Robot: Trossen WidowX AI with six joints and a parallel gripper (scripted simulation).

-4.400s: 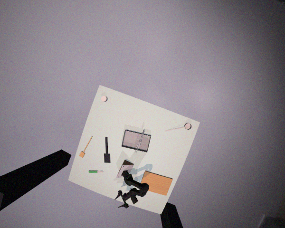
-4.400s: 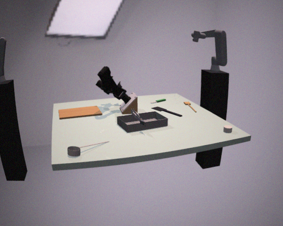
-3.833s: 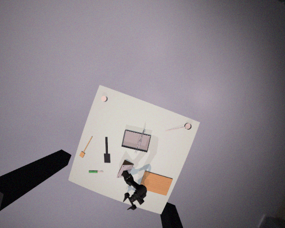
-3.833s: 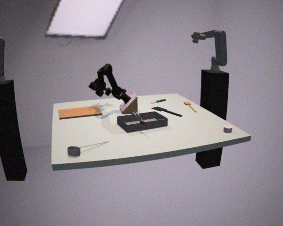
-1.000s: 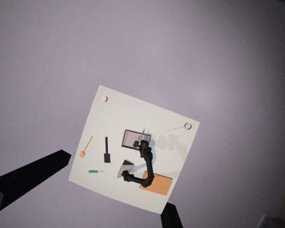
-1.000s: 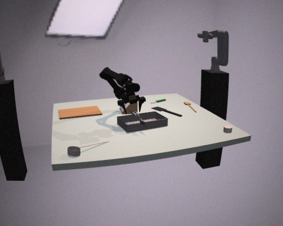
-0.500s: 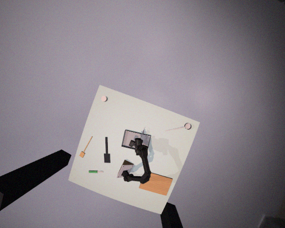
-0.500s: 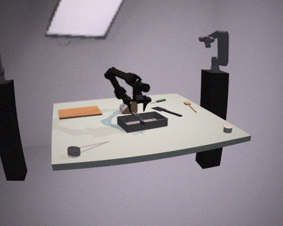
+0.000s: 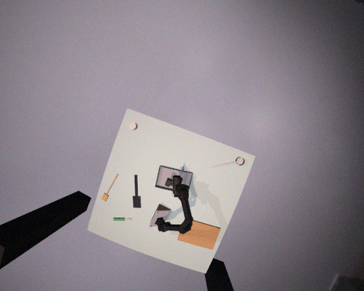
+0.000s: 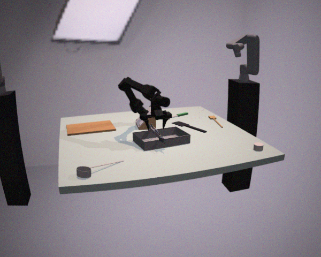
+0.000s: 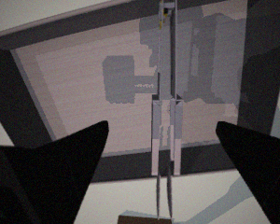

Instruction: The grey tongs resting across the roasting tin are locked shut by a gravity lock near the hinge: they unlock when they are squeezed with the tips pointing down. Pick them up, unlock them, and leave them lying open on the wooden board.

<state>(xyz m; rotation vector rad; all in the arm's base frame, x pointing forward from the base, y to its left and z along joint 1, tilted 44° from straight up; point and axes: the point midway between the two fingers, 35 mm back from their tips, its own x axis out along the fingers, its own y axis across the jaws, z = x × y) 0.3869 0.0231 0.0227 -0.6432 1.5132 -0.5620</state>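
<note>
Right now my gripper tip is 60 mm above the roasting tin and 30 mm to the right of it. Round my gripper tip: black spatula 290 mm to the left, 290 mm behind, 80 mm below; then puck 580 mm to the left, 280 mm ahead, 70 mm below; then wooden board 420 mm to the right, 400 mm behind, 80 mm below.
</note>
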